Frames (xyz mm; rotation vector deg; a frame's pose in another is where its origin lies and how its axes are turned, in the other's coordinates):
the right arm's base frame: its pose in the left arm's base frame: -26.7 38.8 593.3 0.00 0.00 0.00
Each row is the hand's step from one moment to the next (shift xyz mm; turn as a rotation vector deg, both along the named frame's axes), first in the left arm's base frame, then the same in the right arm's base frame.
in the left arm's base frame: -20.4 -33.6 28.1 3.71 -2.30 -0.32
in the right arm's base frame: -20.4 -33.6 28.1 3.71 -2.30 -0.32
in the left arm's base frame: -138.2 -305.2 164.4 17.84 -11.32 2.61
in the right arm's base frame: -138.2 -305.2 164.4 17.84 -11.32 2.61
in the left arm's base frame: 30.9 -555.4 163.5 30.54 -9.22 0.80
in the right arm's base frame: 30.9 -555.4 163.5 30.54 -9.22 0.80
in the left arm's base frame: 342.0 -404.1 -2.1 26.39 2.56 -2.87
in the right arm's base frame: 342.0 -404.1 -2.1 26.39 2.56 -2.87
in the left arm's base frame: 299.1 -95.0 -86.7 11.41 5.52 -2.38
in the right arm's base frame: 299.1 -95.0 -86.7 11.41 5.52 -2.38
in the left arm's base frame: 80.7 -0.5 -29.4 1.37 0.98 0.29
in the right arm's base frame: 80.7 -0.5 -29.4 1.37 0.98 0.29
